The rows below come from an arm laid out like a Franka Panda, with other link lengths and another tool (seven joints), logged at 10 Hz.
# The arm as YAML. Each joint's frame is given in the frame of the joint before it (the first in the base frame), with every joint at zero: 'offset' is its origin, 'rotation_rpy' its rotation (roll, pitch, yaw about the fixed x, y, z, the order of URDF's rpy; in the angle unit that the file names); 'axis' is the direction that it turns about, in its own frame. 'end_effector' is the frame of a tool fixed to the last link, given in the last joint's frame.
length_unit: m
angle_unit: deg
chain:
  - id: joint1
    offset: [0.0, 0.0, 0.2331]
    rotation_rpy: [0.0, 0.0, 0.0]
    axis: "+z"
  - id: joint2
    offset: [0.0, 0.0, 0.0]
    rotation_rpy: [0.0, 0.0, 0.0]
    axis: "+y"
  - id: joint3
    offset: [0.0, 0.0, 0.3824]
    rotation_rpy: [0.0, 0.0, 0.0]
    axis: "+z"
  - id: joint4
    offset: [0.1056, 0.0, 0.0]
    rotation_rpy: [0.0, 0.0, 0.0]
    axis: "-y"
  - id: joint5
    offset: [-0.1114, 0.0, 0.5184]
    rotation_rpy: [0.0, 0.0, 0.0]
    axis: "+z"
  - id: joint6
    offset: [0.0, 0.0, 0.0]
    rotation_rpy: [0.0, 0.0, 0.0]
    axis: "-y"
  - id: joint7
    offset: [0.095, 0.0, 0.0]
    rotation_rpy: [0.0, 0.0, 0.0]
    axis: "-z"
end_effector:
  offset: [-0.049, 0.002, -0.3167]
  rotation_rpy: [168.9, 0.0, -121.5]
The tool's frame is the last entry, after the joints.
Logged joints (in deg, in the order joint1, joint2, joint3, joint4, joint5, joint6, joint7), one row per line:
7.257, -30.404, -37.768, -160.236, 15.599, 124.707, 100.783
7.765, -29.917, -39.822, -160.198, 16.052, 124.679, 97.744
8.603, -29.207, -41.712, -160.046, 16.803, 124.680, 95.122
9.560, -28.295, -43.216, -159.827, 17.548, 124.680, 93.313
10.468, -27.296, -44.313, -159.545, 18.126, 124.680, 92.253
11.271, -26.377, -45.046, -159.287, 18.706, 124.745, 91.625
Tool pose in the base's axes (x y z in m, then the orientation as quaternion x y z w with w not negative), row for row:
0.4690, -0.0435, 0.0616, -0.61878, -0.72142, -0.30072, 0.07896
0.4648, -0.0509, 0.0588, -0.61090, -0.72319, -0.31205, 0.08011
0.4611, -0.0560, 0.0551, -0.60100, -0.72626, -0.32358, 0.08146
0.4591, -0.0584, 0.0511, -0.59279, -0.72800, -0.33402, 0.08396
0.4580, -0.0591, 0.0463, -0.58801, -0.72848, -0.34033, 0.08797
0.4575, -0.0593, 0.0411, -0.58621, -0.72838, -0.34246, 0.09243
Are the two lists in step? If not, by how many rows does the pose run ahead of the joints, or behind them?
The pose runs 1 row behind the joints: the pose in row i belongs to the joints in row i - 1.
